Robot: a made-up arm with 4 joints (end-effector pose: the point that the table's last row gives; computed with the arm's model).
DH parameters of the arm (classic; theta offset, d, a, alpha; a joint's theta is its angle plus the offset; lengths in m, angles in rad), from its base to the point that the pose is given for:
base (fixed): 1.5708 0.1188 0 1.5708
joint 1: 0 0.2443 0.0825 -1.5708
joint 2: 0 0.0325 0.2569 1.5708
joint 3: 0 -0.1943 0.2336 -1.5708
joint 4: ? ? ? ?
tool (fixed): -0.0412 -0.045 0 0
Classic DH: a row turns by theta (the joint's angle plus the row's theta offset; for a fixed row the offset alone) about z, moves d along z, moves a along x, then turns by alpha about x.
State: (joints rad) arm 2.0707 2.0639 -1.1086 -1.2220
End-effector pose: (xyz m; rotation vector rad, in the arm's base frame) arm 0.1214 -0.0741 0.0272 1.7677 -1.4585 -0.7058
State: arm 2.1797 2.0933 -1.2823 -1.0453
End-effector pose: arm 0.0763 -0.0717 0.0568 1.6143 -1.6602 -0.9054
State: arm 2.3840 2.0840 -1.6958 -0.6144
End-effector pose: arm 0.0062 -0.0624 0.1710 1.0311 -1.7814 -1.3457
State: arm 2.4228 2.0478 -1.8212 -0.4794
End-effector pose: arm 0.0075 -0.0682 0.2195 0.8248 -1.7145 -1.4132
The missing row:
joint 4: -1.5296 0 0.3691 0
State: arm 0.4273 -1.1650 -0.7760 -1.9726
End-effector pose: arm 0.2500 0.3662 0.3720 -1.0184 0.1529 -2.8074
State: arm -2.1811 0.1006 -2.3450 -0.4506
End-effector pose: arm 0.3714 -0.1475 -0.0956 1.7280 0.4058 -0.4415
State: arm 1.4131 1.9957 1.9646 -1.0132
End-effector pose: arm -0.0582 0.0097 0.0775 0.9379 1.2026 1.9241
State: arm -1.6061 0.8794 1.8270 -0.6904
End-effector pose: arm 0.0785 0.0417 -0.2321 -0.1034 0.9140 -0.7704
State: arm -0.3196 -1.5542 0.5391 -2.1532
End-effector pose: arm 0.4469 0.4313 -0.0751 -0.8110 0.1923 2.5549
